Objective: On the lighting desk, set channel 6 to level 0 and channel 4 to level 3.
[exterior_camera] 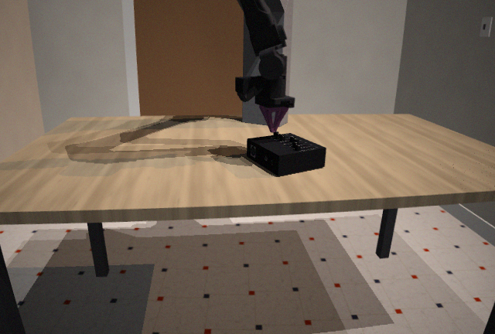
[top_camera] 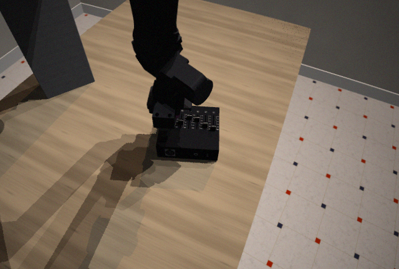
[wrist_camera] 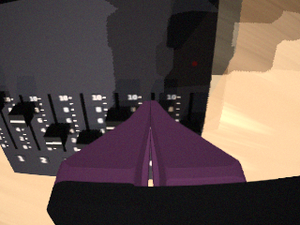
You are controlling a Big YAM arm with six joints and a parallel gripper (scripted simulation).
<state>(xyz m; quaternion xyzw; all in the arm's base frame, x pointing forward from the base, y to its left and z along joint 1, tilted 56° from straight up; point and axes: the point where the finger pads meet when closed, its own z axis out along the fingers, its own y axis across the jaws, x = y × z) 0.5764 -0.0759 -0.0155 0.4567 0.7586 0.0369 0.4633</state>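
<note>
Now: the channel 6 cap 2 cm to the left of my hand, 2 cm below it and 1 cm behind it. From my hand the other things lie so: channel 5 cap 2 cm to the left, 2 cm below, 2 cm ahead; then channel 4 cap 5 cm to the left, 3 cm ahead, 2 cm below; then channel 3 cap 6 cm ahead, 4 cm to the left, 2 cm below.
</note>
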